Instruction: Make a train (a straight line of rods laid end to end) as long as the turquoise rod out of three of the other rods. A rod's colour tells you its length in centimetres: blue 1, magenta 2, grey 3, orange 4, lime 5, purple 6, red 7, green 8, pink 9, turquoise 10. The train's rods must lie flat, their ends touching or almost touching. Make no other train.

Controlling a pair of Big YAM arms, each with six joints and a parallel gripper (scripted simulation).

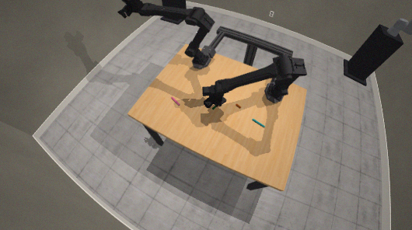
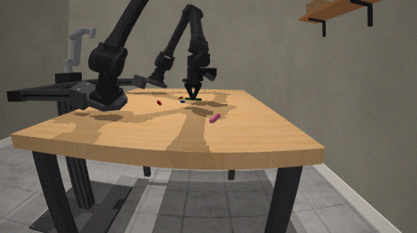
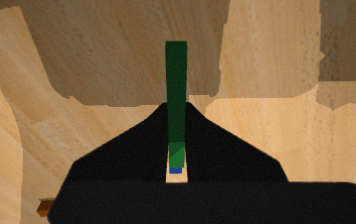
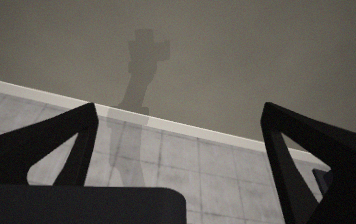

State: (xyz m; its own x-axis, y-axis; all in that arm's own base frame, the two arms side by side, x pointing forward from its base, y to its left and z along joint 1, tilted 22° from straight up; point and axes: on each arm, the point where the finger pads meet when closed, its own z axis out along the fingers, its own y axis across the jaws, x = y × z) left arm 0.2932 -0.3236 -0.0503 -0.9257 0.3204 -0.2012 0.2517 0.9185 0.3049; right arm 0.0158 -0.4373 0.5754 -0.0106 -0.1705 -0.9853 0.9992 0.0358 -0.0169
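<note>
The orange rod is 130 mm to the left of my left hand, 80 mm behind it and 20 mm below it. Round my left hand: red rod (160 mm behind, 30 mm to the right, 20 mm below); green rod (right at my left hand); pink rod (280 mm to the right, 110 mm ahead, 20 mm below).
</note>
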